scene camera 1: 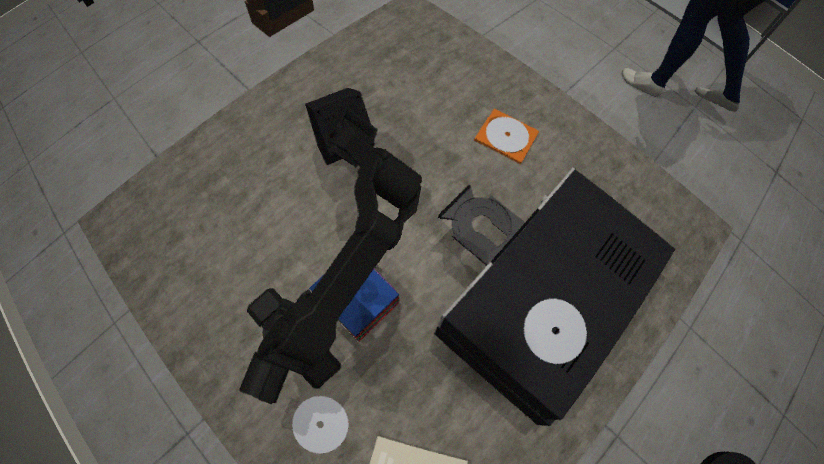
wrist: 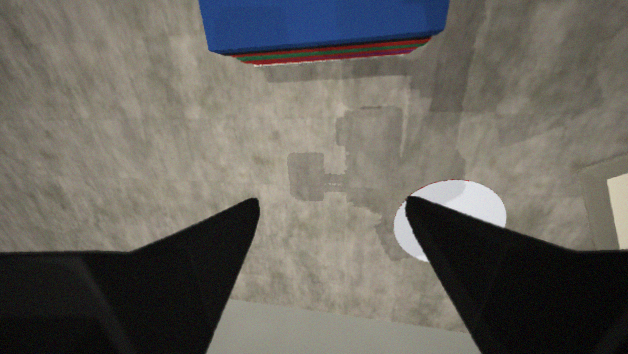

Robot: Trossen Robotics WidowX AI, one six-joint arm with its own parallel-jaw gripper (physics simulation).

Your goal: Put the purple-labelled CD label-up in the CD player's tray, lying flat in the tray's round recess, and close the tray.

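Frame: origin at the arm's base, x down, y ahead, z right, level; metres.
Seen in the pictures: gripper, between the fingertips: [wrist: 331, 204]; arm's base, origin of its link: [scene camera 1: 344, 123].
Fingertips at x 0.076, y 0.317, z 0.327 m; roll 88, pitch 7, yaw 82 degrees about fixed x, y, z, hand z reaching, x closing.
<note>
Offsets run from my fingertips to a thing's top centre. "*": to the spot under its first point.
My gripper [wrist: 331, 204] is open with nothing between its fingers, above the mat; in the scene view the arm hides its fingers. A pale disc @[dx +0.128, dy +0.141, dz +0.077 m] [scene camera 1: 334, 435] [wrist: 482, 205] lies on the mat, partly behind the right fingertip in the wrist view. A white disc @[dx -0.065, dy +0.281, dz -0.383 m] [scene camera 1: 542, 345] lies on the black CD player [scene camera 1: 570, 247]. Another white disc @[dx +0.117, dy -0.167, dz -0.731 m] [scene camera 1: 494, 141] lies on an orange case @[* dx +0.119, dy -0.091, dz -0.707 m] [scene camera 1: 520, 157]. No purple label shows, so I cannot tell which disc is the purple-labelled one. The player's tray @[dx -0.011, dy +0.065, dz -0.446 m] [scene camera 1: 464, 225] is out, and its round recess holds no disc.
A blue-topped stack of cases @[dx +0.046, dy -0.034, dz -0.144 m] [scene camera 1: 374, 296] [wrist: 320, 25] stands under the arm, above the disc in the scene view. A cream flat object @[* dx +0.105, dy +0.306, dz -0.049 m] [scene camera 1: 415, 454] [wrist: 620, 212] lies at the bottom of the scene view and at the right of the wrist view. The player stands right of the arm.
</note>
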